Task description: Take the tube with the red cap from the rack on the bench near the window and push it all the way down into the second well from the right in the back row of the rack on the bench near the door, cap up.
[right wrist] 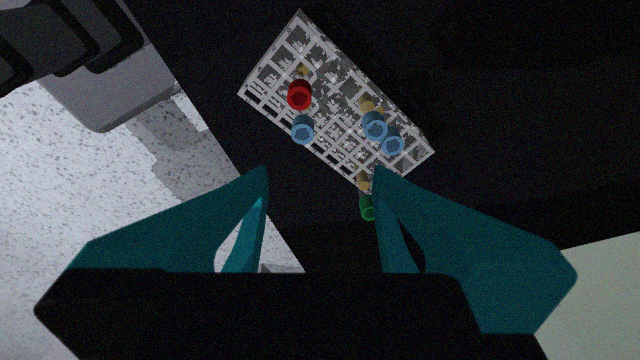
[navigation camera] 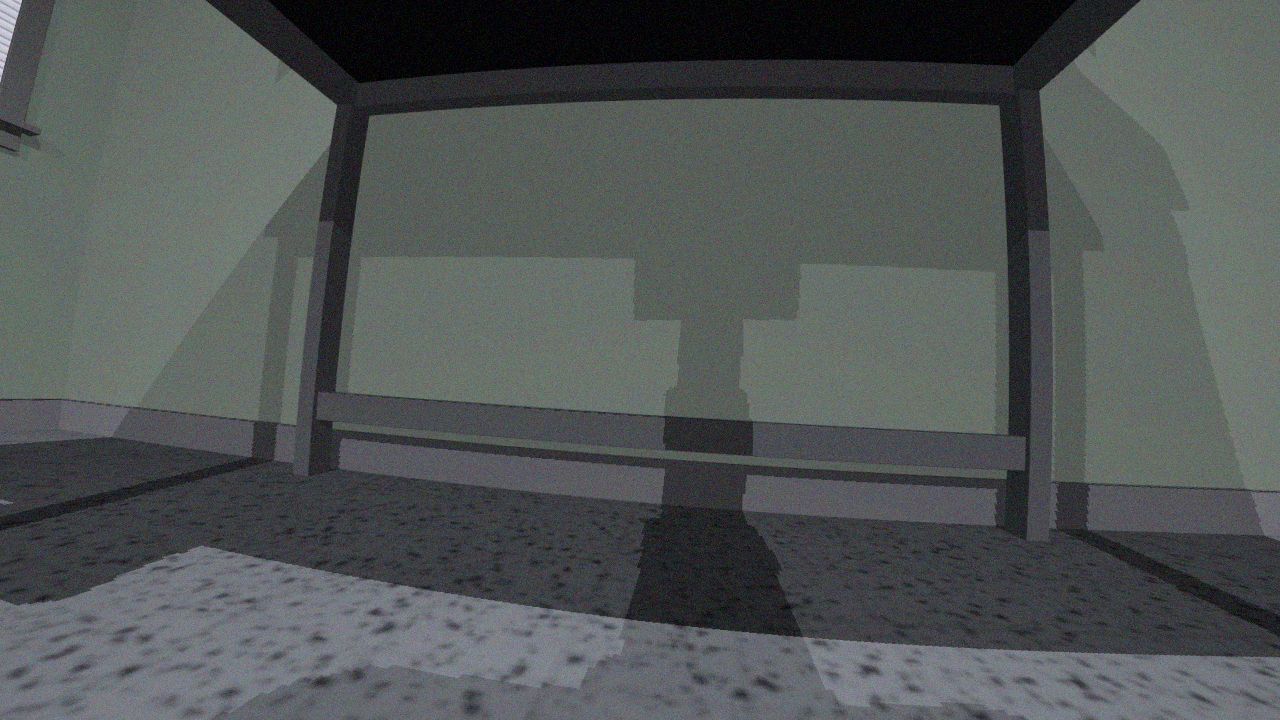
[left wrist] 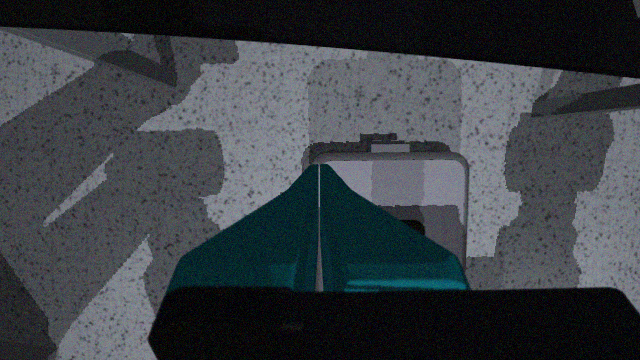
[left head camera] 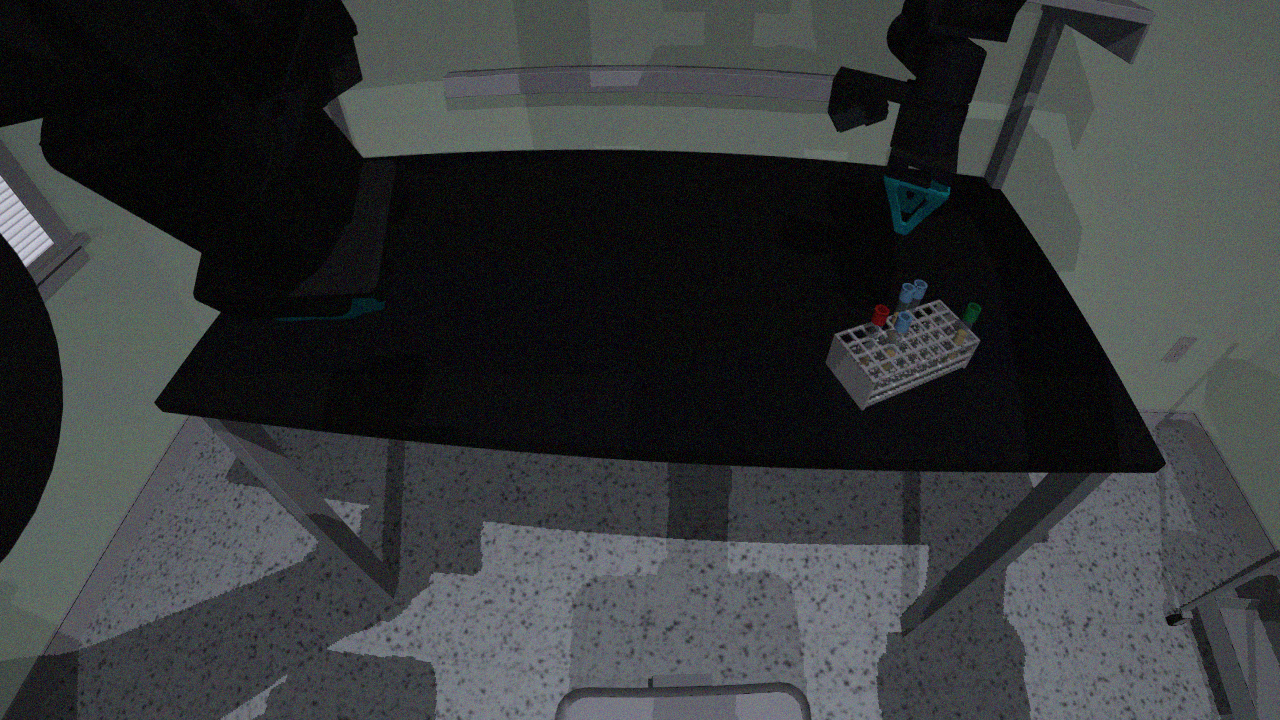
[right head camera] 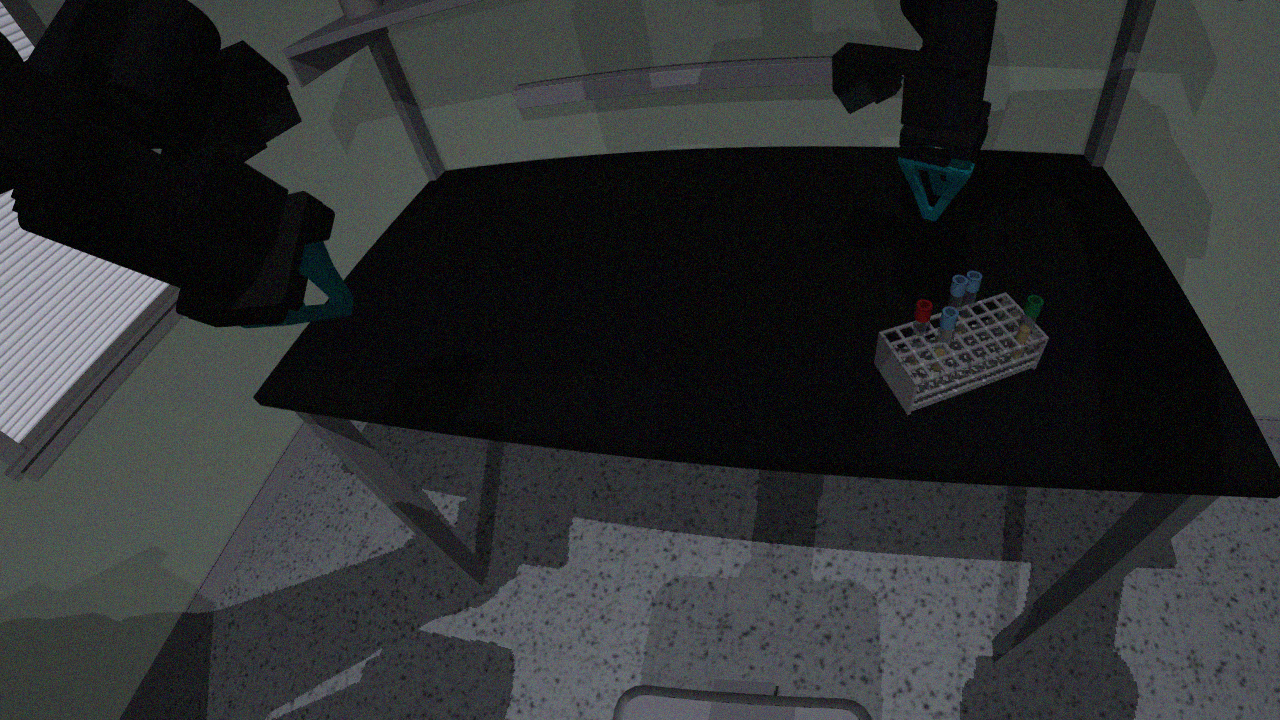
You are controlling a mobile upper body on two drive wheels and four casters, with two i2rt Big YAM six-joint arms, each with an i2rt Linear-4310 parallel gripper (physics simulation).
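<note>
The tube with the red cap stands cap up near the left end of the white rack in the head views. Most of its body is hidden by the rack. My right gripper is partly open and empty, above the black bench and behind the rack in the head views. My left gripper is shut and empty, at the left of the bench in the head views. The rack near the door does not show.
Three blue-capped tubes and a green-capped tube share the rack. The black bench stands by the wall. A window blind is at the left. Bench legs flank the navigation view.
</note>
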